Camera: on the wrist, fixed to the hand. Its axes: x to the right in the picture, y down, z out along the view.
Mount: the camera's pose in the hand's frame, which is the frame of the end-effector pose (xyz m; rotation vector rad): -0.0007 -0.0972 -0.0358 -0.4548 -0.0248 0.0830
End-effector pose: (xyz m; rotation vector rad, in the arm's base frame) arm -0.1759 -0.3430 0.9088 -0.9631 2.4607 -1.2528
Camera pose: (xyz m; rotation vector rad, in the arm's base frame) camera -0.1476 -0.3607 1.0069 -0.9505 2.7926 -0.6586
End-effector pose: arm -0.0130 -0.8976 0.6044 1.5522 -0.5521 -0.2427
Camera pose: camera 0.0223 -0.8685 0.5115 1.0850 -0.5361 -0.3011
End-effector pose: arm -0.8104 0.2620 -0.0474 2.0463 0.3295 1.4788
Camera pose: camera -0.8306 0.3504 -0.0976 1.7249 -0.0993 1.4198
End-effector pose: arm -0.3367 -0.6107 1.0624 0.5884 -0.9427 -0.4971
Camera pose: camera -0.3199 -0.6732 0.9815 0.1320 -0.8376 -0.6216
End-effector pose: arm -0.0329 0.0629 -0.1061 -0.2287 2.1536 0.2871
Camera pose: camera -0.0343 -0.0403 -0.0974 -0.3906 2.0520 0.8243
